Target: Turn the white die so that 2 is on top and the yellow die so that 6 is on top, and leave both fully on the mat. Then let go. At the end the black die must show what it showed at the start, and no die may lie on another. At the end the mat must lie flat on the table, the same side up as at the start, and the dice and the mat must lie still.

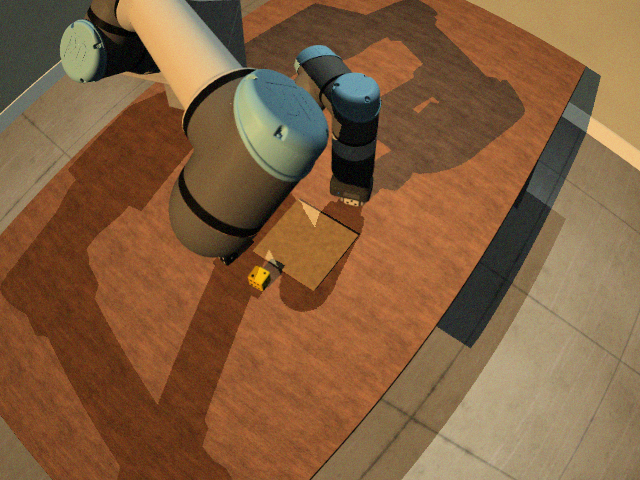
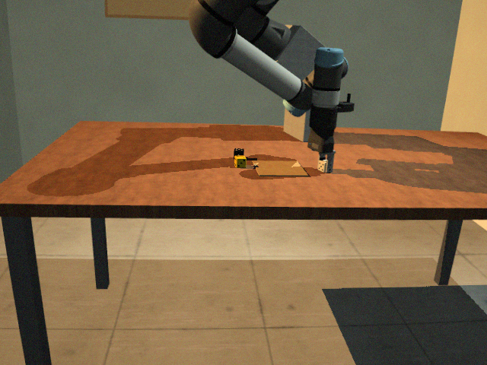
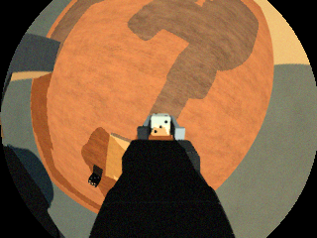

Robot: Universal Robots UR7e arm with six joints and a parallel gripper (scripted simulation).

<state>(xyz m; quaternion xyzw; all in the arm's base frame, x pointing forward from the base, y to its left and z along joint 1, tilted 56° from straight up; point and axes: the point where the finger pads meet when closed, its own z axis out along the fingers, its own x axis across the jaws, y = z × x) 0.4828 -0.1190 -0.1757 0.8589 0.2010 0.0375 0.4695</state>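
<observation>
Right now my hand is 13 cm to the left of the tan mat, 2 cm past it and 2 cm above it. Also, from my hand: white die right at my hand; yellow die 24 cm to the right, 4 cm behind; black die 24 cm to the right, 13 cm behind.
</observation>
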